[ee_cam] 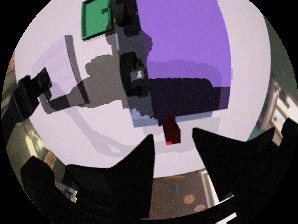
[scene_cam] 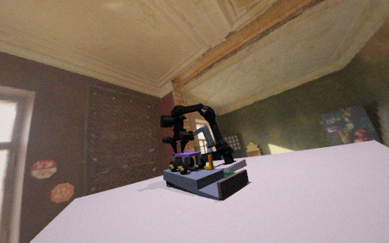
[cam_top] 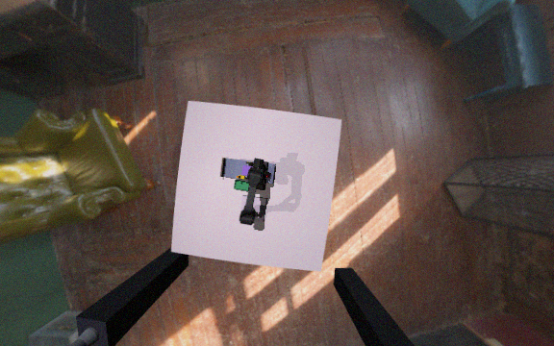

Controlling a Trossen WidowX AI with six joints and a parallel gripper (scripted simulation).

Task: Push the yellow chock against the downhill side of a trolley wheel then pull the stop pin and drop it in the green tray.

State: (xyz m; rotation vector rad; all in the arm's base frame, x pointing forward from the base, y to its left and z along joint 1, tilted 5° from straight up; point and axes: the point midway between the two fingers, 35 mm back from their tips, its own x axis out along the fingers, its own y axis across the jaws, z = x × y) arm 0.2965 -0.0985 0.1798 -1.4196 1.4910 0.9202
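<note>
Now: gripper tip 1 cm to the left of the red stop pin and 3 cm above it. Round my gripper tip: yellow chock (2 cm behind, 19 cm to the left, 8 cm below); purple-topped trolley (3 cm ahead, 9 cm to the left, 5 cm below); green tray (9 cm behind, 20 cm to the left, 17 cm below).
</note>
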